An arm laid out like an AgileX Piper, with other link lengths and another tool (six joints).
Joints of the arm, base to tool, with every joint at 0 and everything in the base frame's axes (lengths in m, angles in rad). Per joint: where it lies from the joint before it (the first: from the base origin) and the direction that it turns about. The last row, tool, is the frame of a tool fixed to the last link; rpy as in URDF.
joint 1: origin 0 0 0.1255 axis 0 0 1
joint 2: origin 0 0 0 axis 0 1 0
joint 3: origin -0.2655 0 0.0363 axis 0 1 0
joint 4: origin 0.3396 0 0.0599 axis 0.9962 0 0.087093
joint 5: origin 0 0 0 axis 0 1 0
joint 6: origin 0.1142 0 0.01 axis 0.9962 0 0.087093
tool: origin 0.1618 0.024 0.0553 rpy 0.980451 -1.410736 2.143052
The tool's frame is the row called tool.
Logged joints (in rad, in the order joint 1, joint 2, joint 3, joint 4, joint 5, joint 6), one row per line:
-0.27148, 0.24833, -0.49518, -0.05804, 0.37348, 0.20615
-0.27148, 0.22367, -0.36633, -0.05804, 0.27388, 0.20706
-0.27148, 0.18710, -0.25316, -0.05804, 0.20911, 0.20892
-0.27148, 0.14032, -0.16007, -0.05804, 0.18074, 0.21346
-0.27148, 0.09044, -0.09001, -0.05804, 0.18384, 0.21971
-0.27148, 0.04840, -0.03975, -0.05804, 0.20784, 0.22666
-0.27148, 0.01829, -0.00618, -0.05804, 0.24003, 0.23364
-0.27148, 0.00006, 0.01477, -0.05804, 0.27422, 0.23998
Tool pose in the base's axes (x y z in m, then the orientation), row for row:
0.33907, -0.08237, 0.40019, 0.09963, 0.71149, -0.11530, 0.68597
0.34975, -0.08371, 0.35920, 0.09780, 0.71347, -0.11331, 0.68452
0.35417, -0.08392, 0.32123, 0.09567, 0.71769, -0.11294, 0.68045
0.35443, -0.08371, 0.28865, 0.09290, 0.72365, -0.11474, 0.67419
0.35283, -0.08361, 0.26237, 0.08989, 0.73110, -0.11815, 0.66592
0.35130, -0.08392, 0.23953, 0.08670, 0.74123, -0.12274, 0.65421
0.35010, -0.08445, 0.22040, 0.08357, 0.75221, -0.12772, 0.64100
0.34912, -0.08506, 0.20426, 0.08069, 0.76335, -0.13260, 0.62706
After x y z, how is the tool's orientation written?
As a quaternion, w x y z.
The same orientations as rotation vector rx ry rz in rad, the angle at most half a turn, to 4 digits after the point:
2.1037, -0.3409, 2.0282
2.1118, -0.3354, 2.0261
2.1269, -0.3347, 2.0166
2.1481, -0.3406, 2.0012
2.1740, -0.3513, 1.9802
2.2083, -0.3657, 1.9490
2.2451, -0.3812, 1.9132
2.2823, -0.3964, 1.8748

